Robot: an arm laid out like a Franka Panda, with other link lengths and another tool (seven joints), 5 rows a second.
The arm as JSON. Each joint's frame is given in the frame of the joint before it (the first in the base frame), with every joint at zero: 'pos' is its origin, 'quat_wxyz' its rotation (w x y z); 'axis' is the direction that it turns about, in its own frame. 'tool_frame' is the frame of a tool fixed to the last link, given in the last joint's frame.
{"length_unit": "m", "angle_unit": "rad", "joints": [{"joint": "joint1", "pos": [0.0, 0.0, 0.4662], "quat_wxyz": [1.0, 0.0, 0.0, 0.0], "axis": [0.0, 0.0, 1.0]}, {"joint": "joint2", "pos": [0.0, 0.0, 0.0], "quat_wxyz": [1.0, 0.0, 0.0, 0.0], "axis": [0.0, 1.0, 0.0]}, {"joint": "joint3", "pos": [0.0, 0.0, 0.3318], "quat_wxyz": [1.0, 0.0, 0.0, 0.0], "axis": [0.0, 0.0, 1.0]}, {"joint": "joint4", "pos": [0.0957, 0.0, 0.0], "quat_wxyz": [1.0, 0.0, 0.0, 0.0], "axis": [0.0, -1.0, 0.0]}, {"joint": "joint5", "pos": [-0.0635, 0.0, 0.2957], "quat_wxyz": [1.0, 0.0, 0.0, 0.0], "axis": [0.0, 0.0, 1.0]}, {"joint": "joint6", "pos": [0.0, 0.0, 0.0], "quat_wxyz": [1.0, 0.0, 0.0, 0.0], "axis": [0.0, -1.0, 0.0]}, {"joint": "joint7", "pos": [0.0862, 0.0, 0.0], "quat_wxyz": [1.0, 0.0, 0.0, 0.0], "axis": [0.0, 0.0, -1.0]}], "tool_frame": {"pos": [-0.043, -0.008, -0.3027], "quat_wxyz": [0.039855, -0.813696, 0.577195, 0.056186]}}
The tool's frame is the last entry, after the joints.
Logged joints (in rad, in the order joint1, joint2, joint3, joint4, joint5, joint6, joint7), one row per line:
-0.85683 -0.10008 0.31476 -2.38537 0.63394 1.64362 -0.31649
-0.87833 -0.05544 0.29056 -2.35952 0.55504 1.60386 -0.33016
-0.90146 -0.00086 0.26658 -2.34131 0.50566 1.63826 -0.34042
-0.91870 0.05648 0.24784 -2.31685 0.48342 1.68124 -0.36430
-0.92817 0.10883 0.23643 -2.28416 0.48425 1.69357 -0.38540
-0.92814 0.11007 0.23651 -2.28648 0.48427 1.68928 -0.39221
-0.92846 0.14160 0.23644 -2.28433 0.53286 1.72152 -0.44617
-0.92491 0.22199 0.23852 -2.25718 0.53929 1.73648 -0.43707
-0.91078 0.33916 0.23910 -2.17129 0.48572 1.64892 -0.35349
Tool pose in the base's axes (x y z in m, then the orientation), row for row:
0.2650 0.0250 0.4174 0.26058 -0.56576 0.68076 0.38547
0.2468 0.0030 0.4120 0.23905 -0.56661 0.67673 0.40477
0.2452 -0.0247 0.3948 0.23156 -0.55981 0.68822 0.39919
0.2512 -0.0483 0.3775 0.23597 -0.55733 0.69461 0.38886
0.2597 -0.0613 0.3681 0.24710 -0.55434 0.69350 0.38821
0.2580 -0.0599 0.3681 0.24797 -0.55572 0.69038 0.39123
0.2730 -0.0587 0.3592 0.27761 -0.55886 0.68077 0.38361
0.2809 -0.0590 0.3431 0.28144 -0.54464 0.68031 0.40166
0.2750 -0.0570 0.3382 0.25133 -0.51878 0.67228 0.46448
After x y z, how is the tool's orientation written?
As a quaternion, w x y z.
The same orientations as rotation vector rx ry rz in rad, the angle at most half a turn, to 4 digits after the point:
-1.5320 1.8434 1.0438
-1.5515 1.8530 1.1083
-1.5389 1.8919 1.0973
-1.5285 1.9050 1.0665
-1.5116 1.8910 1.0586
-1.5146 1.8817 1.0663
-1.5003 1.8275 1.0298
-1.4593 1.8228 1.0762
-1.4115 1.8292 1.2638

